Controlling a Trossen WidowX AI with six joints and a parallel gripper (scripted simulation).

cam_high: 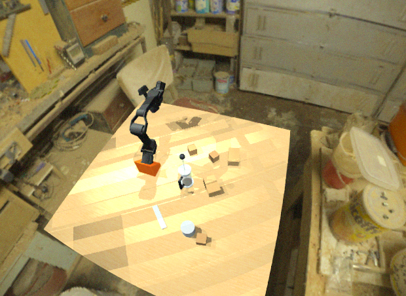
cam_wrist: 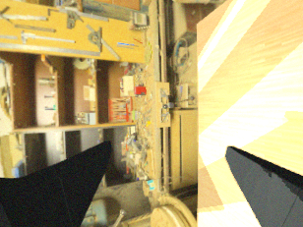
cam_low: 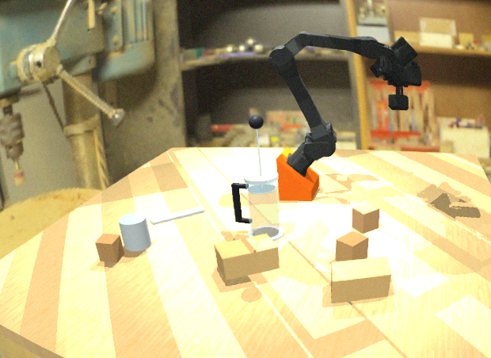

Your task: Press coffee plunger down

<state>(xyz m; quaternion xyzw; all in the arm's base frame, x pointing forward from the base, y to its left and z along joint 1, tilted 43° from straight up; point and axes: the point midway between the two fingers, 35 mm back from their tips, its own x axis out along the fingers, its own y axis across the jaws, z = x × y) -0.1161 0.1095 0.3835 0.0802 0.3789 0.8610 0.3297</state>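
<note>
My gripper tip is 38 cm short of the glass coffee press, 41 cm to the left of it and 15 cm above it. The rest, counted from my gripper tip: white bar: 29 cm ahead, 65 cm to the right, 28 cm below.
</note>
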